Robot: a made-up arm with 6 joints.
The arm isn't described. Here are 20 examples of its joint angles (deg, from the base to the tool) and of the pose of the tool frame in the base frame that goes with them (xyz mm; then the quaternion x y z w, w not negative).
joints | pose
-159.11 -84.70 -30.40 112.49 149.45 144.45 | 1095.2 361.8 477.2 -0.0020 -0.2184 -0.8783 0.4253
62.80 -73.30 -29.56 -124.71 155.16 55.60 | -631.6 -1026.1 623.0 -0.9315 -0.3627 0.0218 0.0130
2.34 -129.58 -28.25 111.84 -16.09 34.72 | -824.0 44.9 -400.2 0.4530 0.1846 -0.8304 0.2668
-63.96 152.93 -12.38 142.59 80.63 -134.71 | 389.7 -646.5 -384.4 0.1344 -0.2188 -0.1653 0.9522
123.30 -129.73 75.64 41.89 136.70 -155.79 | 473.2 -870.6 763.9 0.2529 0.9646 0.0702 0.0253
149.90 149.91 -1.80 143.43 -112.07 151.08 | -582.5 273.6 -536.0 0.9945 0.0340 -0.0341 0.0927
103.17 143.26 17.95 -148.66 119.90 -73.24 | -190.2 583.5 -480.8 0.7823 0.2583 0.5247 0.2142
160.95 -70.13 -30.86 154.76 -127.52 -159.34 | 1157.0 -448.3 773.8 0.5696 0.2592 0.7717 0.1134
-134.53 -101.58 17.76 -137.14 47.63 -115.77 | 916.5 931.6 618.3 -0.5339 -0.1857 0.6239 0.5396
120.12 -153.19 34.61 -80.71 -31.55 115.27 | 470.2 -859.6 -254.8 -0.6143 0.7363 0.0597 0.2774
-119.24 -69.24 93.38 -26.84 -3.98 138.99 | 20.8 100.7 1613.8 0.0779 -0.7395 -0.1593 0.6494
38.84 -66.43 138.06 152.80 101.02 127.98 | 43.4 181.0 1155.9 -0.0791 -0.8997 -0.0946 0.4186
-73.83 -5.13 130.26 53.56 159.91 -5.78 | 166.6 -511.4 737.2 0.6903 0.5618 0.4183 0.1814
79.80 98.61 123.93 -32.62 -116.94 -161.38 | -77.3 52.7 -50.1 -0.5674 -0.7438 0.3272 0.1328
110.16 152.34 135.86 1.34 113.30 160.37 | 98.6 -404.5 419.6 -0.5644 -0.6998 -0.3668 0.2391
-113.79 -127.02 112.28 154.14 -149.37 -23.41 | 308.6 508.2 1052.4 -0.4136 0.8170 0.2603 0.3061
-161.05 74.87 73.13 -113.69 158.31 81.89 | -908.5 -398.6 214.7 0.1134 -0.5051 0.3558 0.7781
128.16 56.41 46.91 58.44 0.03 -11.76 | -816.8 969.4 701.6 0.0761 0.4006 0.8002 0.4398
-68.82 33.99 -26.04 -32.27 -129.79 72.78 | 121.6 -344.1 1866.4 -0.6803 -0.3545 0.5615 0.3103
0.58 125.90 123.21 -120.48 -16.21 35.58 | -327.3 56.0 -43.0 0.0109 0.7132 0.6829 0.1577
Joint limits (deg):
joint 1: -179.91..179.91
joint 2: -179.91..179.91
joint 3: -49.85..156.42
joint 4: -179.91..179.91
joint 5: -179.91..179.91
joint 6: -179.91..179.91
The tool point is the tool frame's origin. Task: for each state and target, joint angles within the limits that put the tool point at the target. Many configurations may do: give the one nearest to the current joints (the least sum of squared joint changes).
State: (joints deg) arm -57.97 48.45 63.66 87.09 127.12 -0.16
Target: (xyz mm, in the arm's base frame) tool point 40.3 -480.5 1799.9
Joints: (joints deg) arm -94.14 -1.66 33.21 83.07 129.85 0.56
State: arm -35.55 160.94 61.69 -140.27 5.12 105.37
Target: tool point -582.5 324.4 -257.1
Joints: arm -27.38 170.11 79.17 -138.88 5.96 106.07
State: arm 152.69 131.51 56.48 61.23 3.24 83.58
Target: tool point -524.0 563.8 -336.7
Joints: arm 126.54 110.36 45.64 58.46 1.96 82.42
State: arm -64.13 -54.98 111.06 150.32 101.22 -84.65
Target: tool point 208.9 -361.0 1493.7
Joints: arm -69.42 -33.24 99.34 151.35 98.11 -83.59
